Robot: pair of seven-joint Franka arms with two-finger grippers.
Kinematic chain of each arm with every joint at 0, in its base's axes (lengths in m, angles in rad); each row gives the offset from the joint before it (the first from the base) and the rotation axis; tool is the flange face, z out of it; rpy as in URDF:
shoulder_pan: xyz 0 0 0.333 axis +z
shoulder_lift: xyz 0 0 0 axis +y
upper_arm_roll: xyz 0 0 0.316 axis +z
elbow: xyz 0.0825 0 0 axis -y
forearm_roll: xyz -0.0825 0 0.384 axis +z
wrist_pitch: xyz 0 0 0 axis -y
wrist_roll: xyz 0.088 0 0 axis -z
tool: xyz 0 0 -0.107 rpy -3.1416 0 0
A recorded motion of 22 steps. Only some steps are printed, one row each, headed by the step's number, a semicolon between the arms.
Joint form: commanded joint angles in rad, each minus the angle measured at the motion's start. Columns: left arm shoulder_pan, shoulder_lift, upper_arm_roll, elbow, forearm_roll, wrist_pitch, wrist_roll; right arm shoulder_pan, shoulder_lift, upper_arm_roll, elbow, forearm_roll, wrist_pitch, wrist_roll.
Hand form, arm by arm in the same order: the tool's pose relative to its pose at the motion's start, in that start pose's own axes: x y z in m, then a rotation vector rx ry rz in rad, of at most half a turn. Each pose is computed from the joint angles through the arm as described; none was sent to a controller.
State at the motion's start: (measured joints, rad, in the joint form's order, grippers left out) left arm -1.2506 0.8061 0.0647 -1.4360 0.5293 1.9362 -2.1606; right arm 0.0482 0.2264 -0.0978 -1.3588 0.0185 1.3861 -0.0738
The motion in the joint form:
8: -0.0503 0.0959 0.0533 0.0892 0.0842 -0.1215 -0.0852; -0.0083 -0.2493 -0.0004 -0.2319 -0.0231 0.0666 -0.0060
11: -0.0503 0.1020 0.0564 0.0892 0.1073 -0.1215 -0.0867; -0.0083 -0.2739 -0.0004 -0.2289 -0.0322 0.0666 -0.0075
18: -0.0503 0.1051 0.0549 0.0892 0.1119 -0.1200 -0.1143; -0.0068 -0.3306 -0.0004 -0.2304 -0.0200 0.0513 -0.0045
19: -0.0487 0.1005 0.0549 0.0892 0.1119 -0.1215 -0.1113; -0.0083 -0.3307 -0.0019 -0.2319 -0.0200 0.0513 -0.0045
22: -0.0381 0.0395 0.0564 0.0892 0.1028 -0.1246 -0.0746; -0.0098 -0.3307 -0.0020 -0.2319 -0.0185 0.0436 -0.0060
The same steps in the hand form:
8: -0.0098 0.0045 0.0252 0.0280 0.1817 -0.0527; -0.0747 0.0094 -0.0263 -0.0036 0.0828 0.0046
11: -0.0087 0.0054 0.0294 0.0196 0.2043 -0.0459; -0.0846 0.0104 -0.0390 -0.0125 0.1096 0.0044
18: -0.0103 0.0052 0.0308 0.0149 0.2075 -0.0691; -0.1089 0.0081 -0.0619 0.0017 0.1505 0.0030
19: -0.0078 0.0059 0.0287 0.0142 0.2063 -0.0700; -0.1089 0.0096 -0.0613 0.0024 0.1492 0.0059
22: 0.0193 0.0132 -0.0041 -0.0106 0.1747 -0.0798; -0.1097 0.0102 -0.0605 0.0046 0.1416 0.0056

